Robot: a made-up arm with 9 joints. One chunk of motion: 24 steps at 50 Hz.
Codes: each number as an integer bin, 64 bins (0 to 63) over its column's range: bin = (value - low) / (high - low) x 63, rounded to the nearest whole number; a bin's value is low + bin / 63 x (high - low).
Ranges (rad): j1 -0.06..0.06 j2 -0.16..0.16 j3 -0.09..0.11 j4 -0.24..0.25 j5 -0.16..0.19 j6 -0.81..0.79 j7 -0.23..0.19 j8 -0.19..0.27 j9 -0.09..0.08
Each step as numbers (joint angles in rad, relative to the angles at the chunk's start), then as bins.
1 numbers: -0.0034 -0.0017 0.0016 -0.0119 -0.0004 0.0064 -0.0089 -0.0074 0.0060
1 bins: 30 31 29 29 29 32 33 25 36
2 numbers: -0.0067 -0.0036 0.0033 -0.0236 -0.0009 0.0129 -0.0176 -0.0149 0.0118
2 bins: 28 31 29 28 29 32 32 24 38
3 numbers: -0.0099 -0.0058 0.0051 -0.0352 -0.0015 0.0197 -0.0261 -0.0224 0.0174
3 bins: 26 30 30 26 29 33 31 23 40
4 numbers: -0.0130 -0.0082 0.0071 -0.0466 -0.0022 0.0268 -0.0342 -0.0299 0.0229
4 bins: 25 30 31 25 28 33 29 22 42
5 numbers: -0.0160 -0.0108 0.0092 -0.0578 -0.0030 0.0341 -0.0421 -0.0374 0.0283
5 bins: 23 29 31 23 28 33 28 21 44
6 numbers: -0.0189 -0.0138 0.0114 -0.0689 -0.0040 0.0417 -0.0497 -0.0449 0.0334
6 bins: 22 29 32 22 28 34 27 20 46
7 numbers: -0.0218 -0.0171 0.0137 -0.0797 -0.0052 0.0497 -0.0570 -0.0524 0.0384
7 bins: 20 28 33 21 28 34 26 19 48
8 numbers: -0.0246 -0.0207 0.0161 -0.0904 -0.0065 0.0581 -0.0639 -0.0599 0.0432
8 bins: 19 27 33 19 28 34 25 18 49
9 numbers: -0.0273 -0.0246 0.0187 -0.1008 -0.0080 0.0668 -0.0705 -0.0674 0.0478
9 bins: 17 27 34 18 27 35 24 17 51
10 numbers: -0.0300 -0.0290 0.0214 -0.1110 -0.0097 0.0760 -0.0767 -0.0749 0.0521
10 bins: 16 26 35 17 27 35 23 16 53
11 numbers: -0.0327 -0.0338 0.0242 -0.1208 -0.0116 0.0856 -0.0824 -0.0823 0.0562
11 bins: 14 25 36 15 27 35 22 15 54
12 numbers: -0.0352 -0.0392 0.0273 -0.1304 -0.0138 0.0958 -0.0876 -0.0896 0.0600
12 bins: 13 24 37 14 26 36 21 14 56
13 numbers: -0.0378 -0.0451 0.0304 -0.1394 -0.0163 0.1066 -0.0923 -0.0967 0.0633
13 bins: 12 23 38 13 26 36 21 13 57
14 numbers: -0.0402 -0.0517 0.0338 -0.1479 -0.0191 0.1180 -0.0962 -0.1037 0.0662
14 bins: 10 21 39 12 25 37 20 12 58
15 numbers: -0.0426 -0.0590 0.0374 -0.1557 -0.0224 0.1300 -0.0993 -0.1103 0.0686
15 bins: 9 20 40 11 25 37 20 11 59
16 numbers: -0.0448 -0.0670 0.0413 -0.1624 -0.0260 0.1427 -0.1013 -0.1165 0.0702
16 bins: 8 18 41 10 24 38 19 10 59
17 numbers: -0.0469 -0.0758 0.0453 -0.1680 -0.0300 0.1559 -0.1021 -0.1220 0.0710
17 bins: 7 17 43 9 23 38 19 9 60
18 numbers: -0.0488 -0.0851 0.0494 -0.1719 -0.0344 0.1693 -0.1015 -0.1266 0.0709
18 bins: 6 15 44 9 23 39 19 9 60
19 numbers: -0.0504 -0.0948 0.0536 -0.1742 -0.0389 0.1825 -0.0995 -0.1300 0.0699
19 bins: 5 13 45 8 22 39 20 8 59
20 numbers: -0.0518 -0.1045 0.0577 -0.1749 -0.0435 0.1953 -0.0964 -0.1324 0.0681
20 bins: 4 11 47 8 21 40 20 8 59
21 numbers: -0.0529 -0.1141 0.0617 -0.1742 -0.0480 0.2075 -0.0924 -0.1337 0.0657
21 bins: 4 9 48 8 20 40 21 8 58
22 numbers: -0.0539 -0.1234 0.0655 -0.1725 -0.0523 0.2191 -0.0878 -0.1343 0.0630
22 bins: 3 7 49 9 19 41 21 8 57
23 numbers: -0.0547 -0.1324 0.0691 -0.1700 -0.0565 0.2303 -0.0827 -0.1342 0.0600
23 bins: 3 5 50 9 19 41 22 8 56
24 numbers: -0.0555 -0.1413 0.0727 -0.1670 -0.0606 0.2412 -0.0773 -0.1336 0.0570
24 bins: 2 4 51 9 18 41 23 8 54
